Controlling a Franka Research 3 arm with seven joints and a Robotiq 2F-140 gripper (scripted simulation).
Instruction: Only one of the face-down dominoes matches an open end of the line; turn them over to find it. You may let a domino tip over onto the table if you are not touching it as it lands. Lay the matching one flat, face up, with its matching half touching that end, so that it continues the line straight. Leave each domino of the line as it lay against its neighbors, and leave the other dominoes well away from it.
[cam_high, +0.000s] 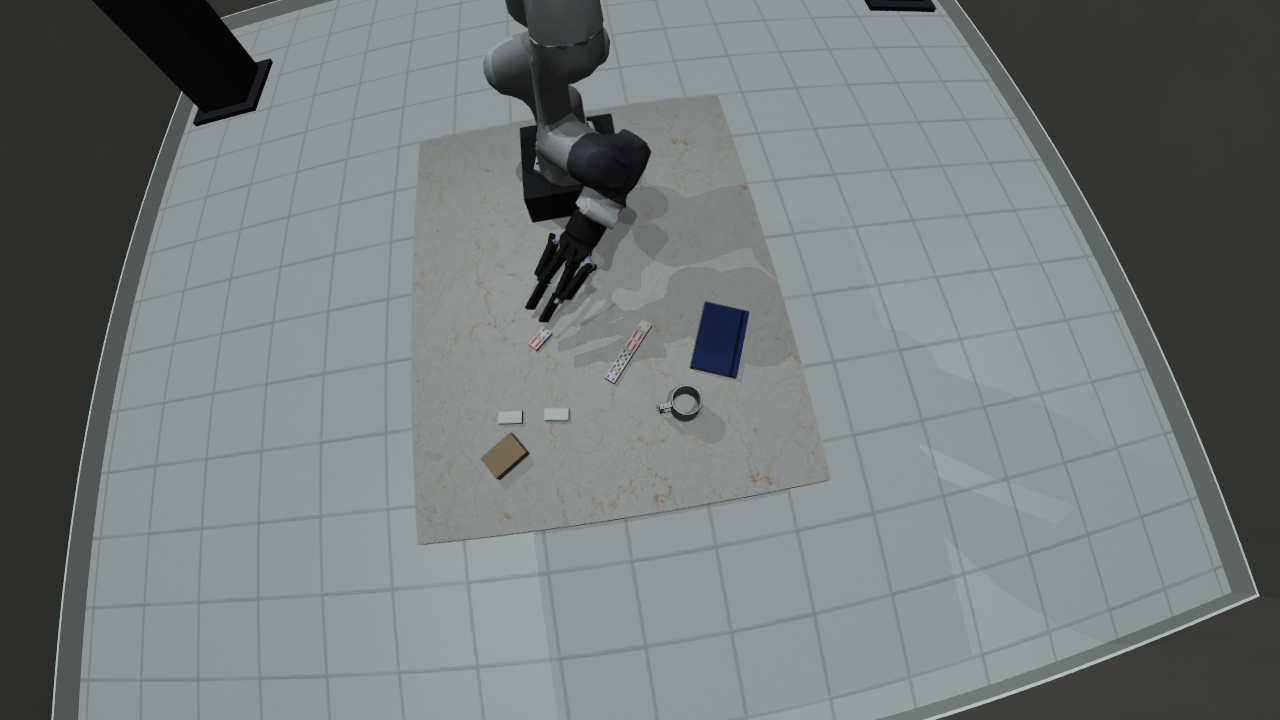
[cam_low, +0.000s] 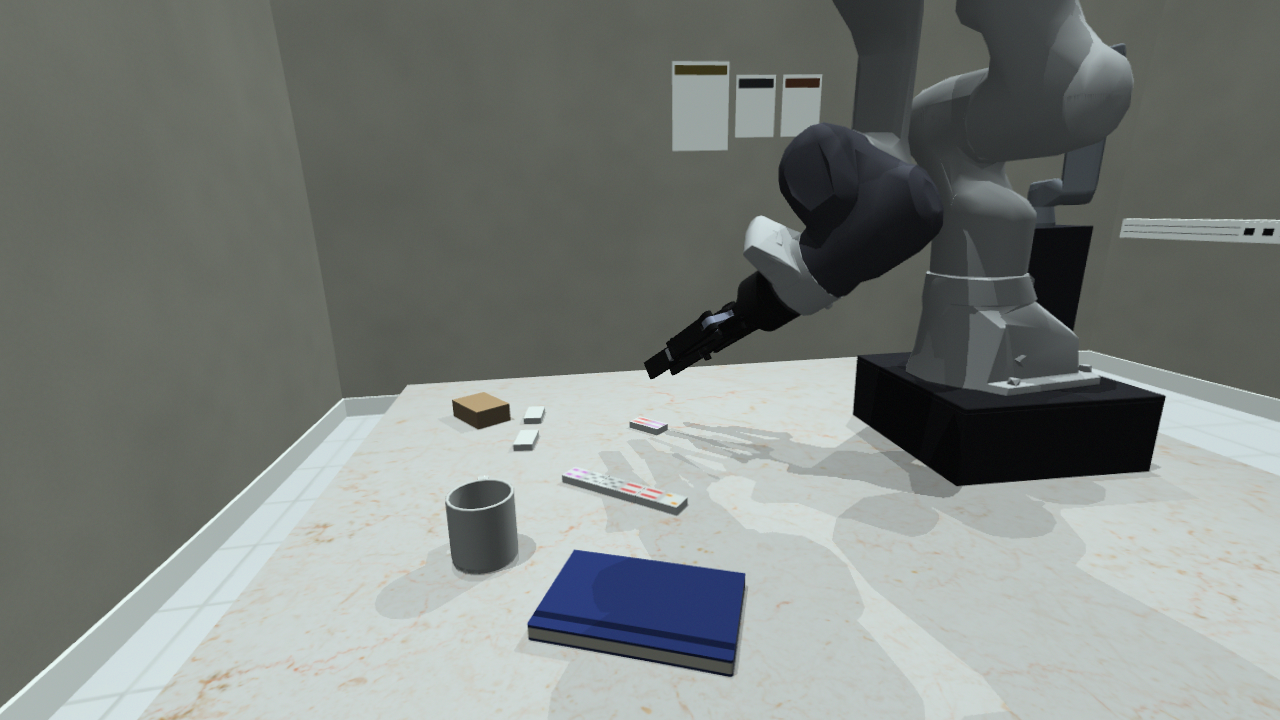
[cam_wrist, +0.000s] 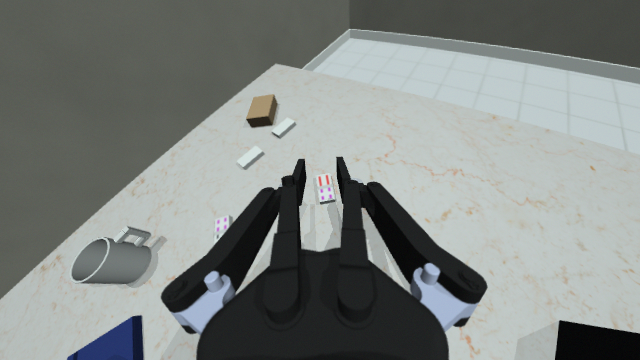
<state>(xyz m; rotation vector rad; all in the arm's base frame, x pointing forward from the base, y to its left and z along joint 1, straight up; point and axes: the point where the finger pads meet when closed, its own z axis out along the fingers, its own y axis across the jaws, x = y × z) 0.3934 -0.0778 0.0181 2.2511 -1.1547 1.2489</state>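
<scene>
Right now the white domino is 110 mm below my hand, 40 mm ahead of it and 30 mm to the right of it. Round my hand: grey mug 280 mm to the left, 240 mm ahead, 90 mm below; then blue book 380 mm to the left, 110 mm below, 90 mm ahead; then brown block 300 mm ahead, 120 mm to the right, 100 mm below.
</scene>
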